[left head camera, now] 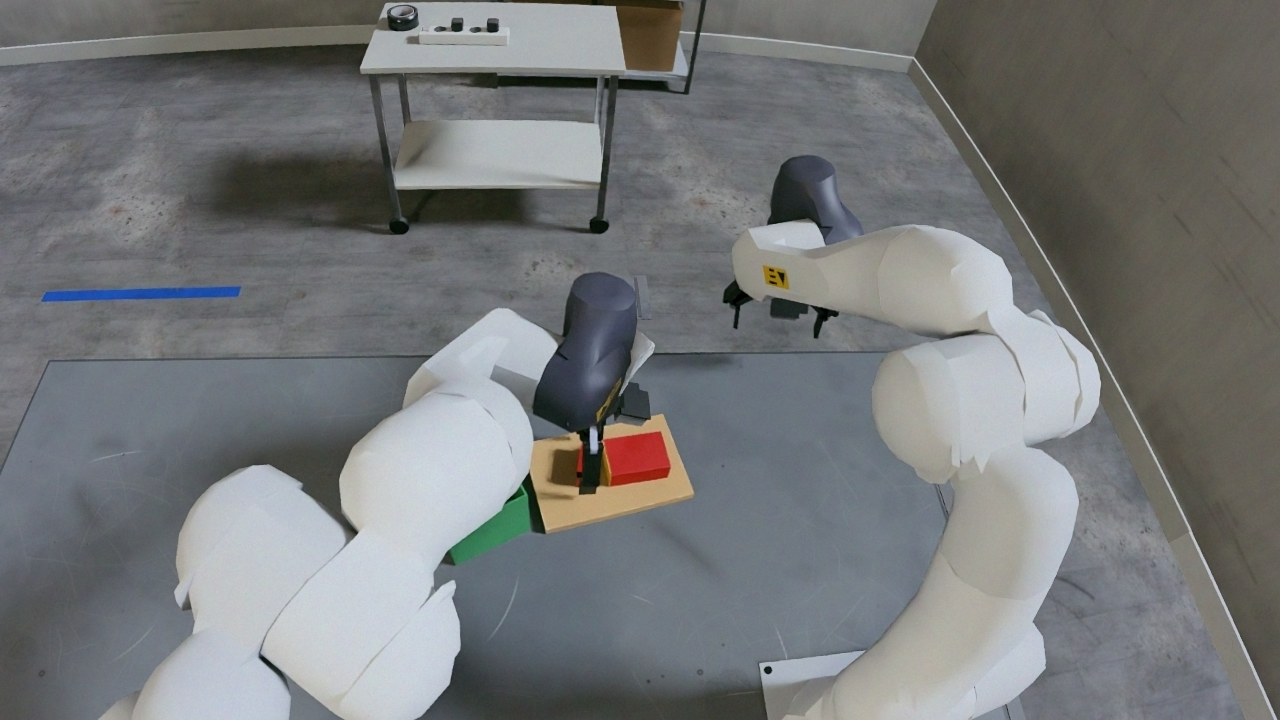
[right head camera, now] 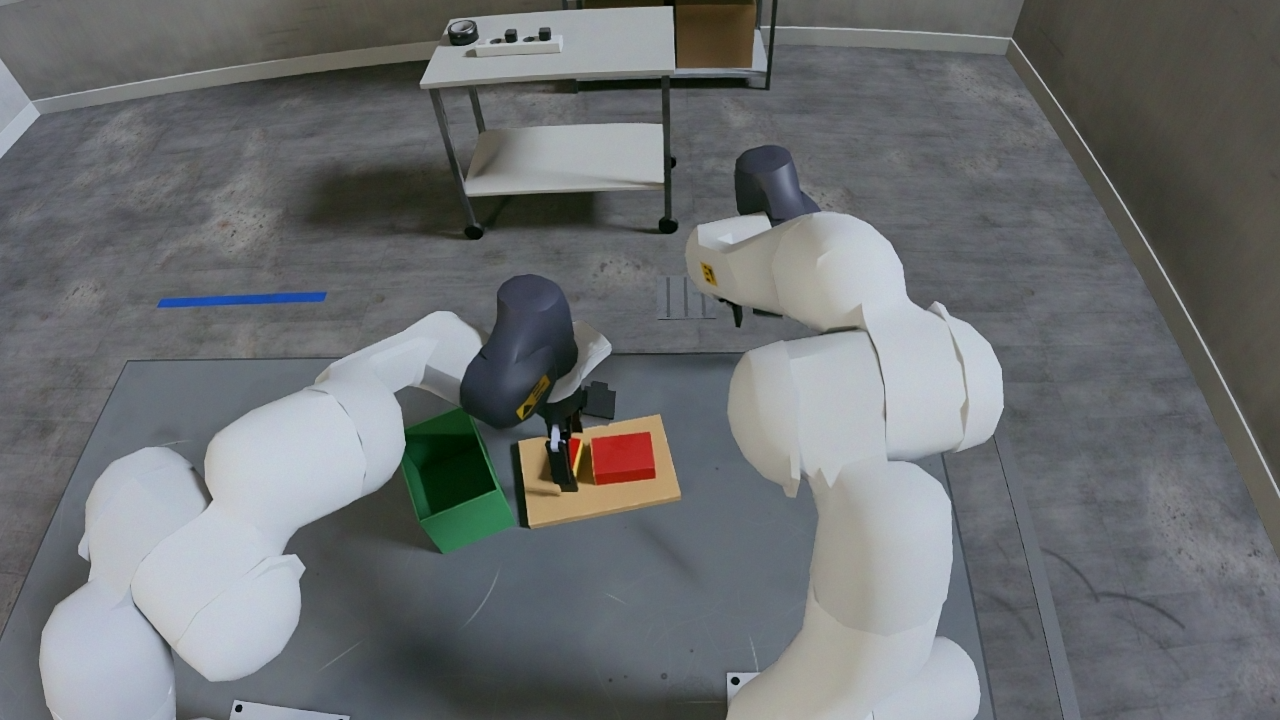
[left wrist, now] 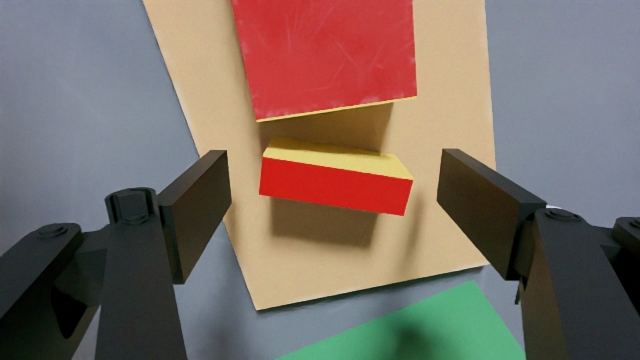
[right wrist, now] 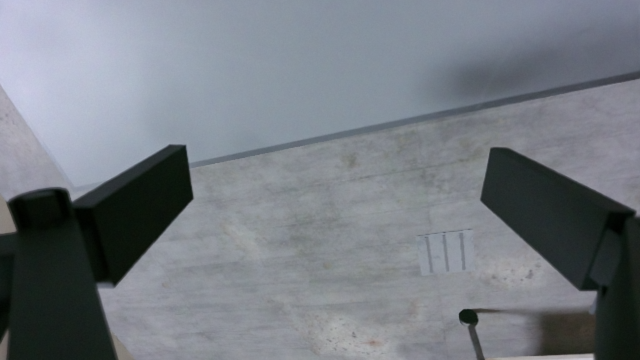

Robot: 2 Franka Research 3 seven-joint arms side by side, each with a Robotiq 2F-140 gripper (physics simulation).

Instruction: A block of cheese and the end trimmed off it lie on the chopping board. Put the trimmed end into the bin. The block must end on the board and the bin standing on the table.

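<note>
The red cheese block (left head camera: 637,456) (right head camera: 623,456) (left wrist: 327,55) lies on the tan chopping board (left head camera: 617,505) (right head camera: 617,505) (left wrist: 310,280). The trimmed end (right head camera: 580,456) (left wrist: 335,192), a thin slab with red and yellow faces, is on the board beside the block, with a gap between them. The green bin (left head camera: 492,535) (right head camera: 469,522) (left wrist: 425,325) stands upright on the table beside the board. My left gripper (left head camera: 590,461) (right head camera: 565,456) (left wrist: 334,176) is open over the board, its fingers on either side of the trimmed end, apart from it. My right gripper (left head camera: 776,329) (right wrist: 338,173) is open, high beyond the table's far edge.
The left forearm covers part of the bin in the left head camera. A white cart (left head camera: 554,53) (right head camera: 617,53) with a power strip (left head camera: 463,36) (right head camera: 519,44) stands on the floor behind the table. The right arm curves over the table's right side.
</note>
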